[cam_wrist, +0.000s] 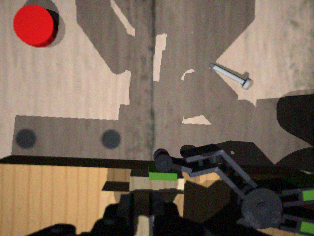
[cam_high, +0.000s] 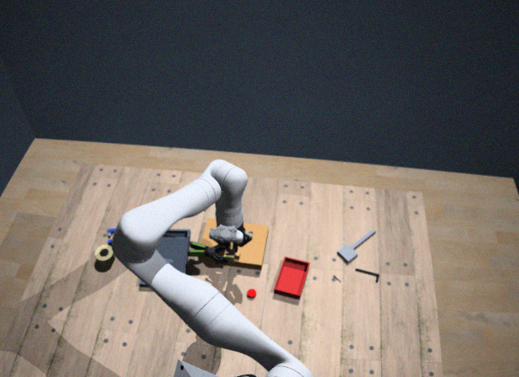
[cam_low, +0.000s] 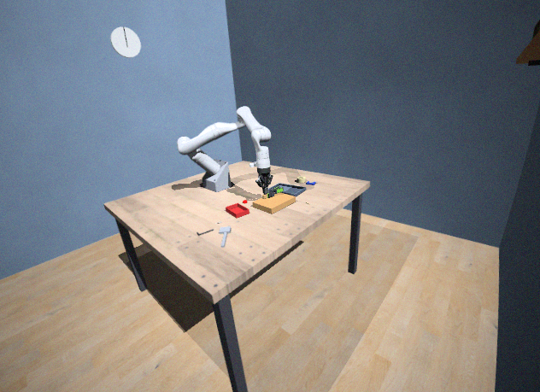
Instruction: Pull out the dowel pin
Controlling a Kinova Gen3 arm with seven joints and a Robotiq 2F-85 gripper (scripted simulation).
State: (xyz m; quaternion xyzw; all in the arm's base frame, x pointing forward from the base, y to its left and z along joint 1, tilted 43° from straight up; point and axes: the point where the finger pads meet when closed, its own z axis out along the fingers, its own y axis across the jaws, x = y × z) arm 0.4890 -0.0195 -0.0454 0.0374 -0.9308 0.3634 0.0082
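Now: the dowel pin 20 mm below my hand. Also, from my hand: bench board: 60 mm ahead, 10 mm to the left, 50 mm below; wooden block: 40 mm below; red disc: 100 mm behind, 80 mm to the right, 70 mm below.
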